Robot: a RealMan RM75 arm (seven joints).
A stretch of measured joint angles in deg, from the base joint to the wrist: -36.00, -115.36, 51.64, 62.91, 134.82, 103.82, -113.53; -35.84, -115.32, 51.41, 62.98, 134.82, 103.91, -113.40; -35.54, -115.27, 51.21, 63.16, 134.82, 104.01, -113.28; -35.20, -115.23, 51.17, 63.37, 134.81, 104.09, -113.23; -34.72, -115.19, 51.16, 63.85, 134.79, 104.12, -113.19; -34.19, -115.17, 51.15, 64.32, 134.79, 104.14, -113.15; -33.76, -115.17, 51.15, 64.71, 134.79, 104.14, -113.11; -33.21, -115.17, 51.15, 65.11, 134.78, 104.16, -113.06; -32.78, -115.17, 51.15, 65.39, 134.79, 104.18, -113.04; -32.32, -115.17, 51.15, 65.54, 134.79, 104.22, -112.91; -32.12, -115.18, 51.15, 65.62, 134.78, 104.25, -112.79; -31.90, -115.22, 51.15, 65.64, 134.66, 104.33, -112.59; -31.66, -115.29, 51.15, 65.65, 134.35, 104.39, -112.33; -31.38, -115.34, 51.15, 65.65, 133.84, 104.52, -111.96; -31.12, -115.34, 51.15, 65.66, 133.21, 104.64, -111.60; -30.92, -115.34, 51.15, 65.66, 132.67, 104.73, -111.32; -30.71, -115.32, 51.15, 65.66, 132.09, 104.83, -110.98
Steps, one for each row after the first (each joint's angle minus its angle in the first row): 0.16, 0.04, -0.23, 0.07, 0.00, 0.09, 0.13; 0.46, 0.09, -0.43, 0.25, 0.00, 0.19, 0.25; 0.80, 0.13, -0.47, 0.46, -0.01, 0.27, 0.30; 1.28, 0.17, -0.48, 0.94, -0.03, 0.30, 0.34; 1.81, 0.19, -0.49, 1.41, -0.03, 0.32, 0.38; 2.24, 0.19, -0.49, 1.80, -0.03, 0.32, 0.42; 2.79, 0.19, -0.49, 2.20, -0.04, 0.34, 0.47; 3.22, 0.19, -0.49, 2.48, -0.03, 0.36, 0.49; 3.68, 0.19, -0.49, 2.63, -0.03, 0.40, 0.62; 3.88, 0.18, -0.49, 2.71, -0.04, 0.43, 0.74; 4.10, 0.14, -0.49, 2.73, -0.16, 0.51, 0.94; 4.34, 0.07, -0.49, 2.74, -0.47, 0.57, 1.20; 4.62, 0.02, -0.49, 2.74, -0.98, 0.70, 1.57; 4.88, 0.02, -0.49, 2.75, -1.61, 0.82, 1.93; 5.08, 0.02, -0.49, 2.75, -2.15, 0.91, 2.21; 5.29, 0.04, -0.49, 2.75, -2.73, 1.01, 2.55
